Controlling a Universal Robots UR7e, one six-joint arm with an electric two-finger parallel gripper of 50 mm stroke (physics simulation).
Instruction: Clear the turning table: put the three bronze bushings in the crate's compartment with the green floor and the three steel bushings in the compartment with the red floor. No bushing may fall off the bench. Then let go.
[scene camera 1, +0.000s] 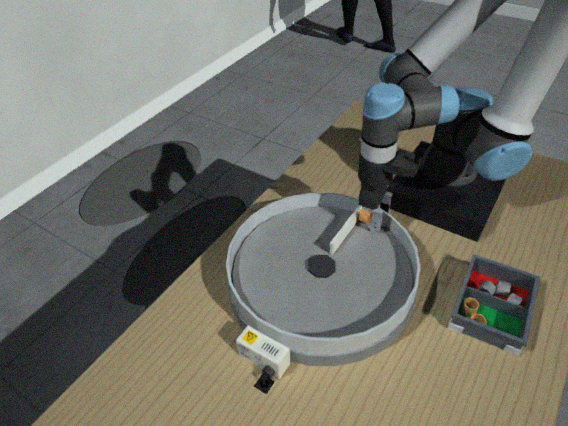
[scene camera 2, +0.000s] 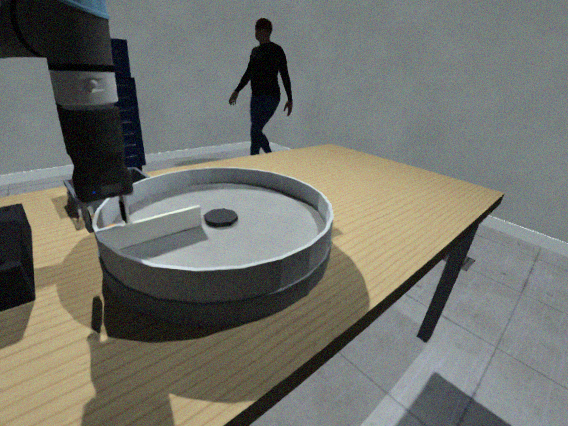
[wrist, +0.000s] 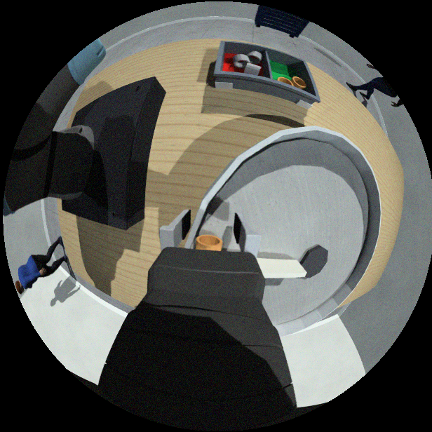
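Where they show: gripper, between the fingertips: (scene camera 1: 379, 221) (scene camera 2: 108, 224); arm's base, origin of its link: (scene camera 1: 448, 168).
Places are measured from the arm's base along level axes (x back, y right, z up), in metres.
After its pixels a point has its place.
Note:
One bronze bushing (scene camera 1: 365, 216) {x -0.281, y 0.159, z 0.017 m} (wrist: 208, 243) lies on the turning table (scene camera 1: 300, 300) {x -0.549, y 0.223, z -0.010 m} (scene camera 2: 270, 250) {x -0.433, y 0.352, z -0.010 m} (wrist: 320, 200) near its wall, beside the white vane (scene camera 1: 344, 232) {x -0.350, y 0.190, z 0.016 m} (scene camera 2: 165, 225) {x -0.341, y 0.197, z 0.011 m} (wrist: 282, 267). My gripper (scene camera 1: 382, 217) {x -0.276, y 0.124, z 0.008 m} (scene camera 2: 106, 220) {x -0.276, y 0.124, z 0.008 m} (wrist: 211, 220) is open and empty, low over the wall, with one finger outside it and one inside. The bushing is close to the fingers, partly hidden by the gripper body in the wrist view. In the crate (scene camera 1: 533, 305) {x -0.385, y -0.235, z -0.013 m} (wrist: 265, 86), two bronze bushings (scene camera 1: 471, 306) {x -0.399, y -0.120, z -0.055 m} (wrist: 299, 82) are on the green floor and three steel bushings (scene camera 1: 503, 287) {x -0.345, y -0.176, z -0.028 m} (wrist: 241, 61) on the red floor.
The raised wall rings the turning table, with a dark hub (scene camera 1: 321, 266) {x -0.452, y 0.211, z -0.002 m} (scene camera 2: 221, 217) {x -0.442, y 0.219, z -0.002 m} (wrist: 315, 261) at its centre. A white box (scene camera 1: 263, 350) {x -0.688, y 0.245, z -0.005 m} with a black knob stands at its side. The dark arm base (wrist: 112, 150) is near the gripper. People stand beyond the bench.

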